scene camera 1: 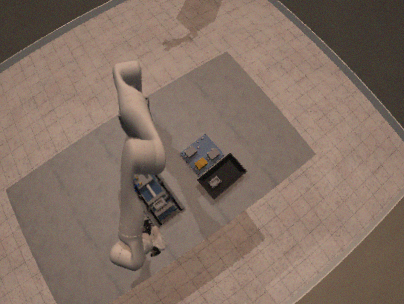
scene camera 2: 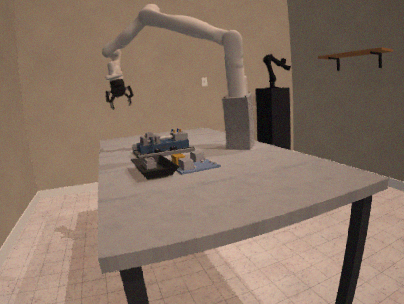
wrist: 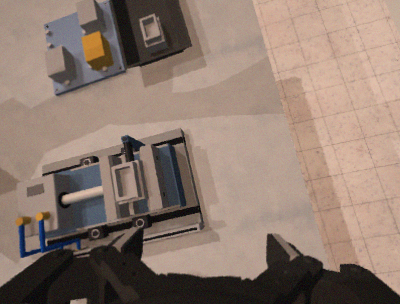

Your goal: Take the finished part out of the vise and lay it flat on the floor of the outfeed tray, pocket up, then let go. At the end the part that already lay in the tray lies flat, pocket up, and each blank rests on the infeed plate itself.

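Places are measured from the arm's base along level axes (x ahead, y left, z up), in millimetres.
Pixels of known places: gripper, fingertip midpoint: point(scene camera 2: 121, 107) point(wrist: 204, 244); arm's base, origin of the base link: point(scene camera 2: 237, 95).
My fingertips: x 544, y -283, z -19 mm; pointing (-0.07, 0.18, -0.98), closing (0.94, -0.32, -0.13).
Observation:
For each thing: its top centre in the pictures, then the offset to it from my fingertips. "pt": a spot on its surface instead.
- finished part, middle of its top: point(wrist: 124, 181) point(scene camera 1: 159, 203) 117 mm back, 87 mm left, 145 mm down
- vise, middle of its top: point(wrist: 89, 194) point(scene camera 1: 151, 193) point(scene camera 2: 161, 134) 184 mm back, 86 mm left, 161 mm down
- black outfeed tray, surface spot: point(wrist: 175, 25) pt 18 mm ahead, 393 mm left, 241 mm down
- orange block, middle of its top: point(wrist: 92, 46) point(scene camera 2: 178, 155) point(scene camera 1: 201, 163) 158 mm back, 393 mm left, 216 mm down
- blue infeed plate, middle of its top: point(wrist: 82, 46) point(scene camera 2: 192, 163) point(scene camera 1: 202, 154) 201 mm back, 438 mm left, 252 mm down
- dark handle, surface spot: point(wrist: 128, 145) pt 108 mm back, 145 mm left, 165 mm down
The finished part point(scene camera 1: 160, 204) point(wrist: 127, 182) sits pocket up between the jaws of the vise point(scene camera 2: 165, 146) point(wrist: 152, 175). My gripper point(scene camera 1: 151, 239) point(scene camera 2: 121, 105) point(wrist: 204, 244) is open and empty, high above the table beyond the vise's jaw end. Another part point(scene camera 1: 215, 181) point(scene camera 2: 150, 162) point(wrist: 151, 31) lies flat, pocket up, in the black outfeed tray point(scene camera 1: 230, 175) point(wrist: 175, 25). Two grey blanks and an orange block point(scene camera 1: 201, 163) point(scene camera 2: 177, 159) point(wrist: 95, 49) stand on the blue infeed plate point(scene camera 1: 204, 142) point(scene camera 2: 210, 166) point(wrist: 65, 35). Their undersides are hidden.
The infeed plate adjoins the tray's long wall. Blue pipes with orange caps point(wrist: 42, 217) rise at the vise's end away from the jaws. A dark handle point(wrist: 128, 145) stands beside the held part. The table edge lies beyond the vise and tray.

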